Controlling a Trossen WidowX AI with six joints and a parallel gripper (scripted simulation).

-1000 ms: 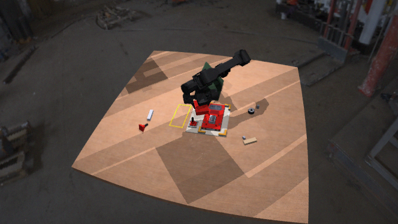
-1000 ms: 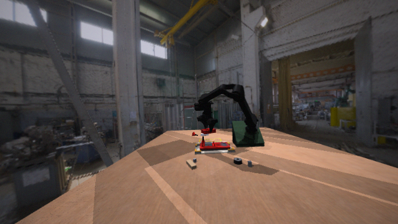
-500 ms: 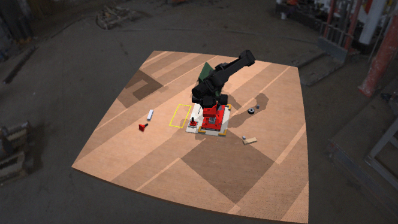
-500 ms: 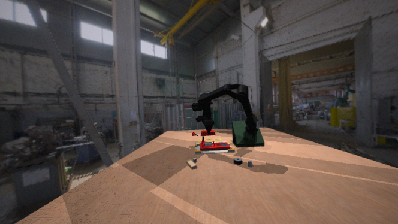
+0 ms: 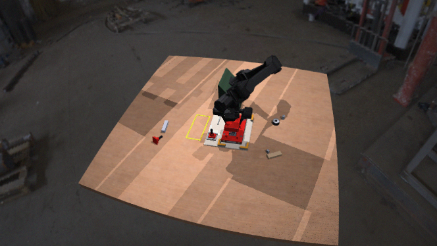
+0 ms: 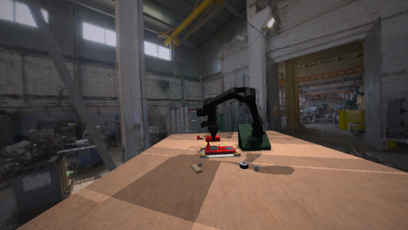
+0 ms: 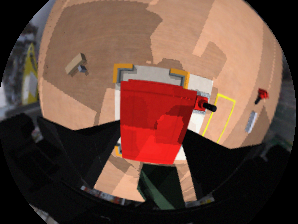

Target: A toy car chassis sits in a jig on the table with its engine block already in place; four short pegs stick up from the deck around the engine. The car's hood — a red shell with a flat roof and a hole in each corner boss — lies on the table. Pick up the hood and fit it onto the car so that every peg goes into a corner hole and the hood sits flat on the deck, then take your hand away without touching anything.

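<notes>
Now: gripper tip 10 mm to the right of the grey engine block and 70 mm above it. Round my gripper tip: wooden block: 110 mm ahead, 230 mm to the left, 80 mm below; then red hood: 10 mm above; then black wheel: 130 mm behind, 230 mm to the left, 80 mm below.
</notes>
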